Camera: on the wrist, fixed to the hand. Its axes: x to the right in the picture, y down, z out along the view.
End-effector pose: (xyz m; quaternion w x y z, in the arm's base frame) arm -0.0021 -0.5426 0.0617 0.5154 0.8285 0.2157 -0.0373
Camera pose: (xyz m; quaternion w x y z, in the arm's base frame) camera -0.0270 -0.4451 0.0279 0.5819 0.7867 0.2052 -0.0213
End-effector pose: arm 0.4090 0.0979 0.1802 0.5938 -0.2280 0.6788 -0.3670
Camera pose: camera 0.3249 0.0541 0.2280 0.5830 -0.2705 0.7034 -0.3037
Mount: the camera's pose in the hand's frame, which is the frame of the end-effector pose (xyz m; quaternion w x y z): 0.0182 -0.0748 -0.0731 0.9967 -0.0797 -0.0081 0.0104
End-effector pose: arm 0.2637 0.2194 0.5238 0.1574 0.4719 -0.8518 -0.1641
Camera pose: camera 0.3417 0.1568 0.5594 0.1893 0.4476 -0.8421 -0.2336
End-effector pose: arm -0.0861 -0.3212 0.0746 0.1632 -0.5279 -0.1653 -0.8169
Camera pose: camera -0.1853 -0.2885 0.0556 0.1278 -0.5475 -0.0955 -0.8214
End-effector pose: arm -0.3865 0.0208 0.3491 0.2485 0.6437 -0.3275 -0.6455
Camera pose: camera -0.3072 0.0493 0.2845 0.3030 0.6131 -0.2837 -0.6721
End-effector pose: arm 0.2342 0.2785 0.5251 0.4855 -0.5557 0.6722 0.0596
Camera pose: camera 0.2532 0.1926 0.5845 0.4445 -0.5851 0.6671 0.1225
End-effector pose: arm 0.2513 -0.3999 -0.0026 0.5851 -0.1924 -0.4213 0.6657
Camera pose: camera 0.3478 -0.3612 0.0188 0.5575 -0.2374 -0.4757 0.6376
